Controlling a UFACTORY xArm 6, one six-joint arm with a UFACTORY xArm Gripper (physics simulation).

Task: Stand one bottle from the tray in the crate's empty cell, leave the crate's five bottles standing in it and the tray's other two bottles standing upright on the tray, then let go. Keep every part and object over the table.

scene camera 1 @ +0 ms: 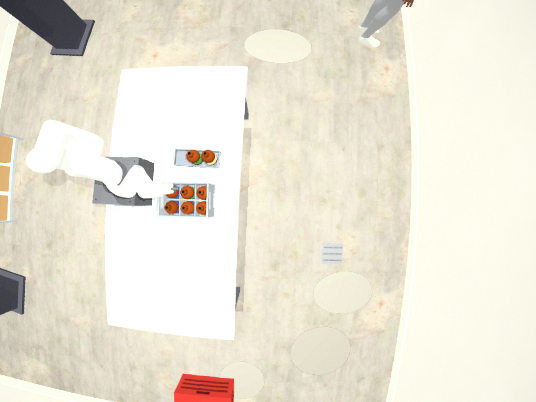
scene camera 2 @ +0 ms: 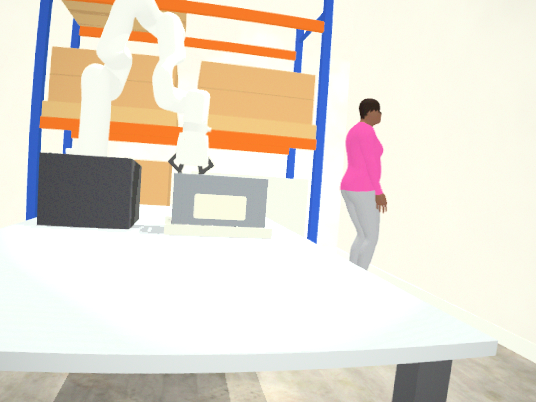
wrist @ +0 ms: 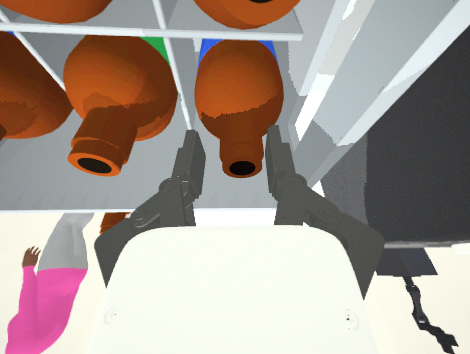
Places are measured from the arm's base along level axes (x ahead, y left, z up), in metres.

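Pixels of known places: gripper, fingertip midpoint: [wrist: 233,141]; arm's base, link origin: [scene camera 2: 92,160].
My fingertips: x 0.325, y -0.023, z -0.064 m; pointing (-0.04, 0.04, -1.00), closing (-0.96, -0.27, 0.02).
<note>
For each thing: its top centre in the pictures, then the offset to it from my fingertips. "spot": a spot on its surface instead. Level surfaces: height alone.
- grey crate, top centre: [wrist: 2,131] [scene camera 2: 218,175] [scene camera 1: 182,199] dx +0.094, dy -0.037, dz +0.041 m
- blue-label bottle, top centre: [wrist: 242,168] [scene camera 1: 166,191] dx -0.004, dy -0.008, dz +0.029 m
- green-label bottle, top centre: [wrist: 95,166] [scene camera 1: 183,191] dx +0.086, dy +0.004, dz +0.029 m
- grey tray, surface spot: [scene camera 1: 180,158] spot: dx -0.026, dy +0.195, dz -0.128 m
- cream label, surface spot: [scene camera 1: 208,156] spot: dx +0.177, dy +0.213, dz +0.002 m
- white table, surface height: dz -0.134 m
The grey crate [scene camera 1: 211,201] [scene camera 2: 182,200] has all six cells filled with upright brown bottles. My gripper [scene camera 2: 191,172] [wrist: 233,141] is open at the crate cell nearest the arm's base on the tray side. Its fingers stand on both sides of the neck of a blue-label bottle [wrist: 240,85], with a gap on each side. A green-label bottle [scene camera 1: 187,192] [wrist: 117,75] stands in the neighbouring cell. In scene camera 1, the grey tray [scene camera 1: 180,158] holds two upright bottles, one with a green label [scene camera 1: 192,156] and one with a cream label [scene camera 1: 208,156]. The bottle bases in the crate are mostly hidden.
The white table [scene camera 1: 175,275] [scene camera 2: 250,300] carries the crate and tray. The arm's dark base block [scene camera 1: 100,192] [scene camera 2: 85,190] [wrist: 415,175] stands beside the crate. A person in pink [scene camera 2: 362,155] [wrist: 55,300] and a shelf rack [scene camera 2: 320,125] are beyond the table.
</note>
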